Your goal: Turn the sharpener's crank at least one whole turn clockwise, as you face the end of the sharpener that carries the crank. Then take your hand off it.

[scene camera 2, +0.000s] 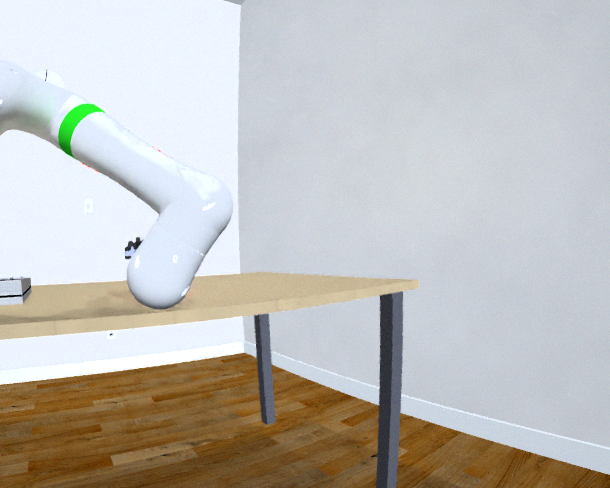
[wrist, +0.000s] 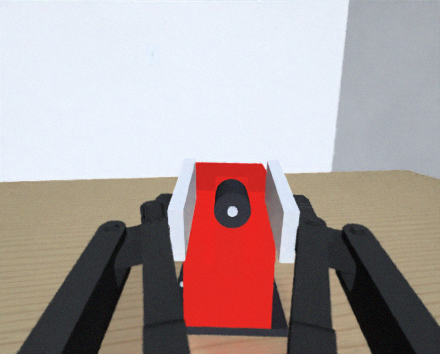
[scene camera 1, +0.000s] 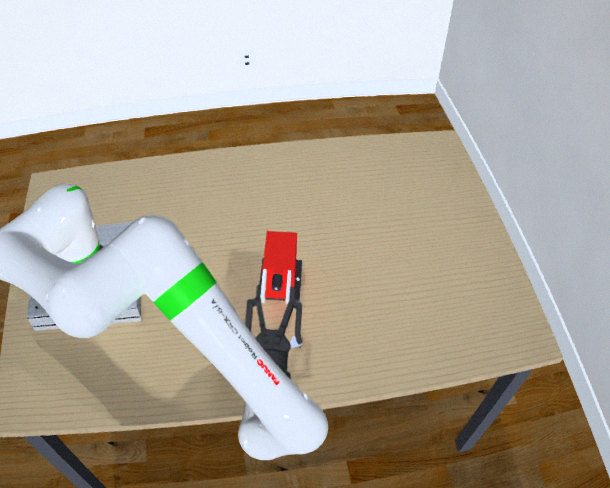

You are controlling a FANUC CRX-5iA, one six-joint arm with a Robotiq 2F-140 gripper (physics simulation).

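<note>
The red sharpener stands upright on its dark base. Its crank end faces my gripper. The crank's black round knob sticks out near the top of that end, with a pale dot at its centre. My gripper is partly open, its white finger pads upright on both sides of the knob. A gap shows between the knob and each pad. The pads overlap the sides of the red body in view; I cannot tell whether they touch it. The sharpener does not show in scene camera 2.
The wooden table carries the sharpener and the arm's grey base plate. The white arm reaches over the table's front edge, low beside it. A grey wall stands at the right.
</note>
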